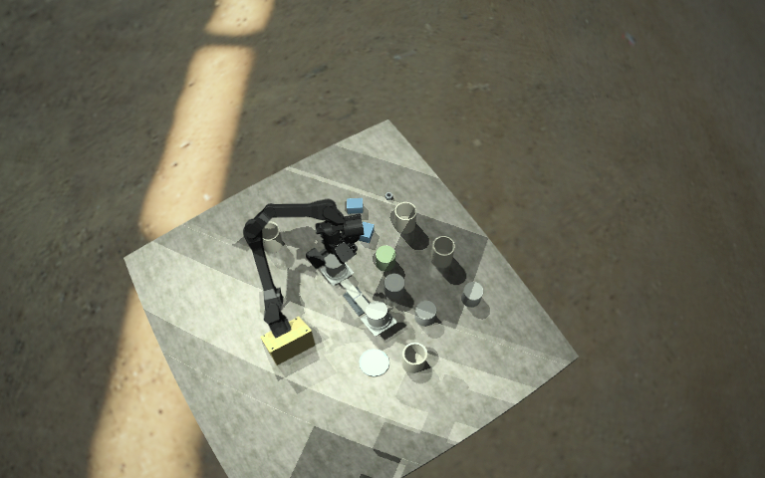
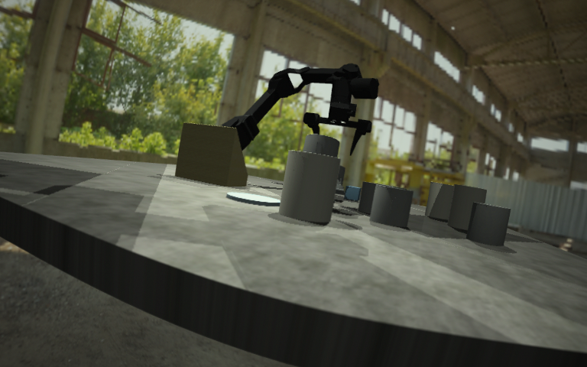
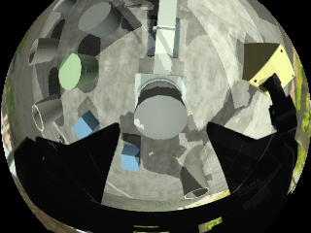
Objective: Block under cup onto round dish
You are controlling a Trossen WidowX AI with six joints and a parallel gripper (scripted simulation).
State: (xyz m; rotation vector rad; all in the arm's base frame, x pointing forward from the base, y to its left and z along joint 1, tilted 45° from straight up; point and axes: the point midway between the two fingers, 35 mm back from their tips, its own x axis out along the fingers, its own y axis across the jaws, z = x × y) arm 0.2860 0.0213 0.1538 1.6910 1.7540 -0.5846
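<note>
Right now the teal block is 80 mm below my gripper tip. The rest, counted from my gripper tip: round light-blue dish (60 mm behind, 360 mm to the right, 120 mm below); small balance (20 mm ahead, 130 mm to the right, 100 mm below); green cylinder (160 mm ahead, 50 mm to the right, 90 mm below).
</note>
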